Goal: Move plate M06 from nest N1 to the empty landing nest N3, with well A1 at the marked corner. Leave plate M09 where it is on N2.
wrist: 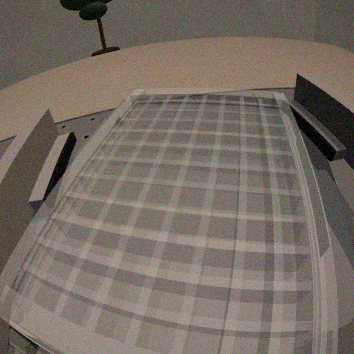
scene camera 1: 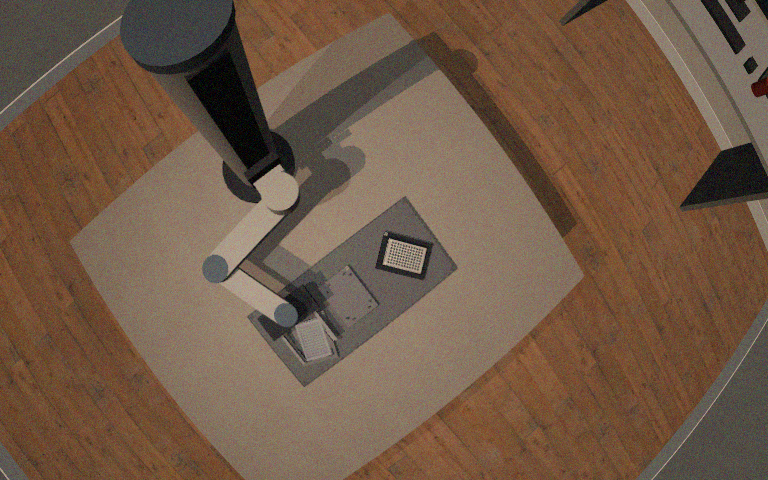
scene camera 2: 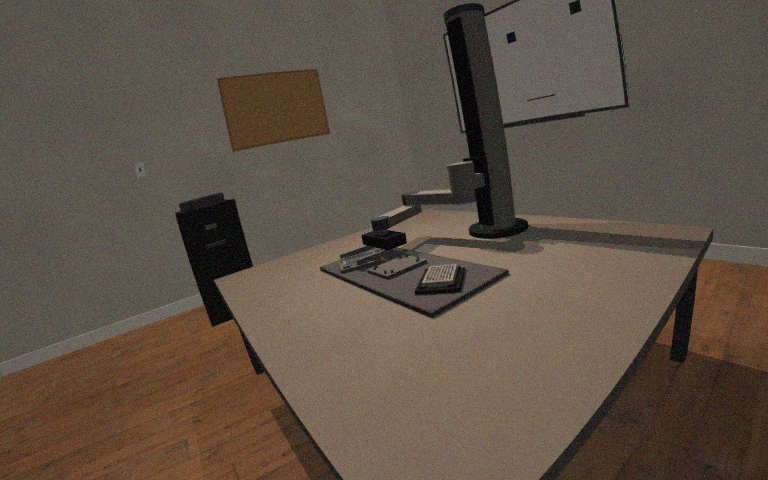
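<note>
Plate M06 point(scene camera 1: 314, 339) point(scene camera 2: 355, 261) point(wrist: 200, 200) is a pale see-through well plate at the near left end of the grey board, at nest N1. My gripper point(scene camera 1: 312, 337) point(scene camera 2: 362, 258) point(wrist: 179, 99) is low over it, one finger on each side. In the wrist view the left pad stands apart from the plate; the right pad lies close to its far right corner. The plate looks slightly turned against the fingers. Plate M09 point(scene camera 1: 404, 255) point(scene camera 2: 441, 273) sits in a black nest at the board's other end. Landing nest N3 point(scene camera 1: 351, 297) point(scene camera 2: 396, 264) is grey and empty between them. Well A1 cannot be made out.
The grey board point(scene camera 1: 416, 217) point(scene camera 2: 481, 277) lies on the table point(scene camera 1: 481, 316) point(scene camera 2: 481, 384). The arm's column point(scene camera 1: 226, 107) point(scene camera 2: 492, 124) stands behind it. The raised pins and walls of the nests stand close to the fingers. A dark cabinet point(scene camera 2: 215, 260) is beyond the table's left edge.
</note>
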